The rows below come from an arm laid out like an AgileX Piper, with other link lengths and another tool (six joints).
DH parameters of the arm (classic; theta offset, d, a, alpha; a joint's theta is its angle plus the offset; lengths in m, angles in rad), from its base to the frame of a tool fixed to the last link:
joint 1: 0 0.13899 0 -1.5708
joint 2: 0.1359 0 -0.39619 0
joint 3: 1.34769 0 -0.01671 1.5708
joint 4: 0 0.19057 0 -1.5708
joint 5: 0 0 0 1.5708
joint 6: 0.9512 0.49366 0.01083 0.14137
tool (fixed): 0 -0.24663 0 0
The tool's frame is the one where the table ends.
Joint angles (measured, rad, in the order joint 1, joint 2, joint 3, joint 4, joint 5, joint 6), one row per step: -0.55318, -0.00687, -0.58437, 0.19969, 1.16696, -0.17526; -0.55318, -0.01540, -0.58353, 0.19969, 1.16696, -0.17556; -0.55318, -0.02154, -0.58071, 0.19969, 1.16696, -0.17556; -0.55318, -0.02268, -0.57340, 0.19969, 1.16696, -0.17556; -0.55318, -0.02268, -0.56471, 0.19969, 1.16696, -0.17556; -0.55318, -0.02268, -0.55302, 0.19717, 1.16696, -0.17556; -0.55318, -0.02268, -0.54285, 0.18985, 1.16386, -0.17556; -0.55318, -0.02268, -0.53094, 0.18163, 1.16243, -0.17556; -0.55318, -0.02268, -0.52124, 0.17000, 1.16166, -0.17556; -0.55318, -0.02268, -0.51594, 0.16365, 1.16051, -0.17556; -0.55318, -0.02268, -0.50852, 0.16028, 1.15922, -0.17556; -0.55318, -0.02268, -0.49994, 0.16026, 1.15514, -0.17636; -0.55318, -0.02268, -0.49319, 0.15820, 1.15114, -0.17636; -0.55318, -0.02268, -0.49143, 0.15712, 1.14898, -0.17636; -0.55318, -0.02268, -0.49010, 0.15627, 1.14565, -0.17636; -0.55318, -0.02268, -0.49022, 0.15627, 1.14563, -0.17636
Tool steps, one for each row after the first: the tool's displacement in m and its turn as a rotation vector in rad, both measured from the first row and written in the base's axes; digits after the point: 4 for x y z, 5 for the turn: -0.0006, 0.0004, -0.0006, -0.00429, -0.00645, 0.00014; -0.0010, 0.0006, -0.0018, -0.00604, -0.00928, 0.00014; -0.0008, 0.0005, -0.0045, -0.00279, -0.00403, 0.00014; -0.0005, 0.0003, -0.0076, 0.00177, 0.00337, 0.00014; -0.0004, -0.0004, -0.0120, 0.00623, 0.01435, -0.00143; -0.0004, -0.0023, -0.0154, 0.00539, 0.02325, -0.00641; -0.0006, -0.0043, -0.0198, 0.00548, 0.03554, -0.01161; -0.0012, -0.0068, -0.0238, 0.00234, 0.04798, -0.01871; -0.0015, -0.0082, -0.0258, 0.00029, 0.05414, -0.02266; -0.0016, -0.0091, -0.0284, 0.00128, 0.06076, -0.02476; -0.0011, -0.0094, -0.0307, 0.00329, 0.06473, -0.02484; -0.0008, -0.0102, -0.0324, 0.00364, 0.06781, -0.02653; -0.0007, -0.0106, -0.0326, 0.00288, 0.06785, -0.02745; -0.0005, -0.0110, -0.0324, 0.00156, 0.06637, -0.02840; -0.0005, -0.0110, -0.0323, 0.00149, 0.06625, -0.02841
